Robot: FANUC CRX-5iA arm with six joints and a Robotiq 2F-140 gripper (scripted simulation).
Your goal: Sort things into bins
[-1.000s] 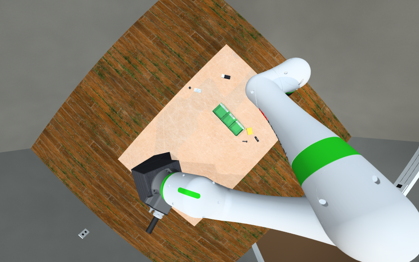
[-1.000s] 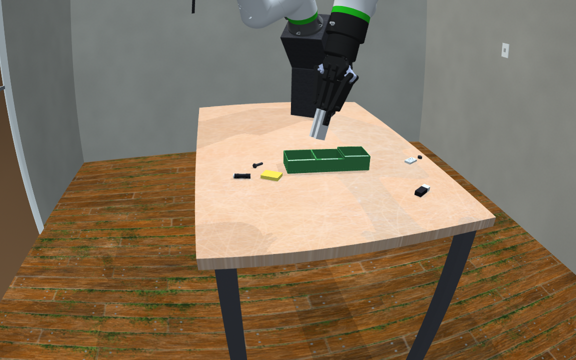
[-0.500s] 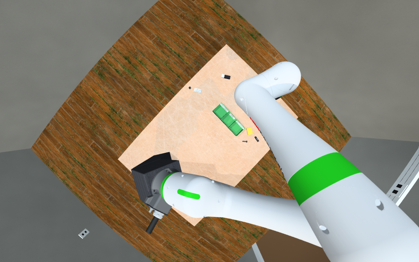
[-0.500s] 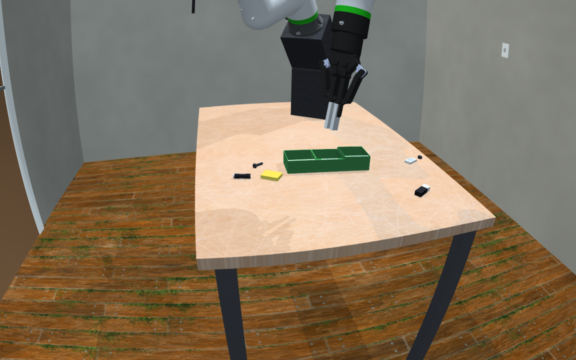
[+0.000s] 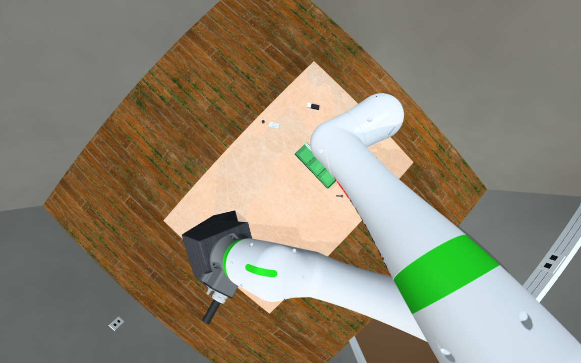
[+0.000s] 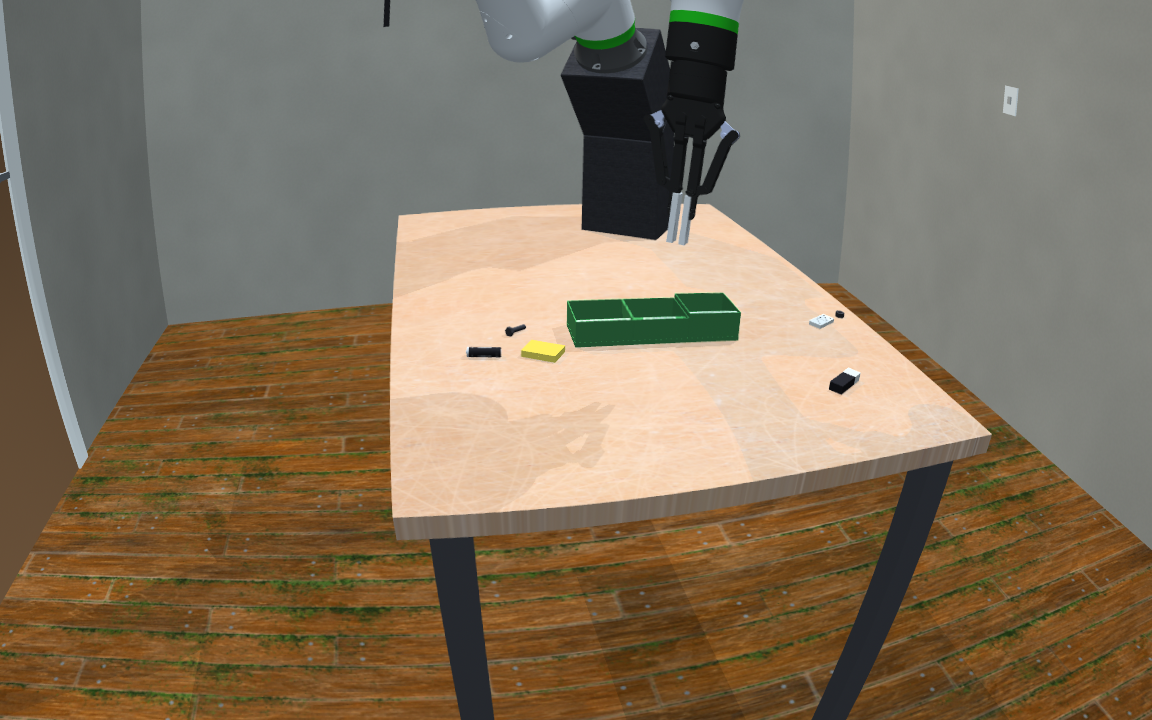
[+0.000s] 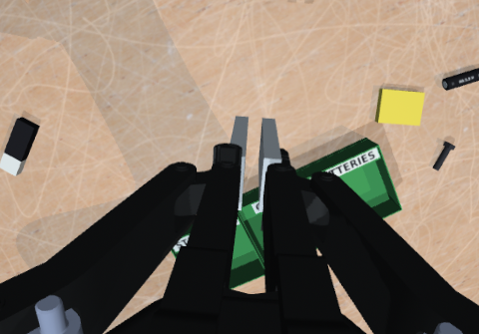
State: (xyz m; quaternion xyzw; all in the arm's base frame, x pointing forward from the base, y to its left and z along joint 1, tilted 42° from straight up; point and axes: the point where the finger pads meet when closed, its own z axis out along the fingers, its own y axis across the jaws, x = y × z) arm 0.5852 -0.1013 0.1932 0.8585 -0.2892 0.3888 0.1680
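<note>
The green three-part bin is 130 mm behind my hand, 40 mm to the left of it and 200 mm below it. The rest, counted from my hand: black bolt: 200 mm behind, 150 mm to the right, 210 mm below; yellow pad: 120 mm behind, 140 mm to the right, 210 mm below; black battery: 140 mm behind, 220 mm to the right, 210 mm below.
</note>
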